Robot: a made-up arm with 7 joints.
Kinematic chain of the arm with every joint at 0, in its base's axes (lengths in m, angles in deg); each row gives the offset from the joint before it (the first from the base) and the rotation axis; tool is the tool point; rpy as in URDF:
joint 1: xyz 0 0 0.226 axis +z
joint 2: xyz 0 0 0 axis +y
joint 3: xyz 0 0 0.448 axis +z
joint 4: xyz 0.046 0 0 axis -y
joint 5: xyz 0.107 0 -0.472 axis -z
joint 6: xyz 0 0 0 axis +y
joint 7: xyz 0.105 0 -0.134 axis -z
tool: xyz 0 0 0 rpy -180 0 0
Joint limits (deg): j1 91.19..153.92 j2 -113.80..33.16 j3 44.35..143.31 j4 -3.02..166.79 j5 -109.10..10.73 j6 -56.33..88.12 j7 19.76..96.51
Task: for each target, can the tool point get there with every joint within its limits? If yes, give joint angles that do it. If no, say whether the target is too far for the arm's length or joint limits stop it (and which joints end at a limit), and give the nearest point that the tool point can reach.
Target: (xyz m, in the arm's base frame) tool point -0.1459 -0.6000 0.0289
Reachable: yes | joints 141.61 -78.44 111.91 43.09 -6.97 -21.68 46.21
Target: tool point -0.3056 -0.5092 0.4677
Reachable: yes | joints 135.06 16.40 117.69 59.44 -63.16 72.37 88.47
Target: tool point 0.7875 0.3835 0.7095
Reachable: no: joint limits stop it (at a limit: joint 1, joint 3, joint 4, joint 6) | nearest point 0.6909 -0.1823 0.8549 | short by 0.592 m
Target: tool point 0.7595 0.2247 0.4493
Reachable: no: joint limits stop it (at a limit: joint 1, joint 3, joint 4, joint 6) | nearest point 0.8500 -0.2610 0.5621 | short by 0.507 m
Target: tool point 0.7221 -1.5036 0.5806
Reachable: no: too far | nearest point 0.4677 -0.9739 0.4557 | short by 0.601 m
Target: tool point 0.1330 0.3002 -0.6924
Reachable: no: joint limits stop it (at a limit: joint 1, joint 2, joint 3) | nearest point -0.1837 0.0308 -0.3203 | short by 0.558 m
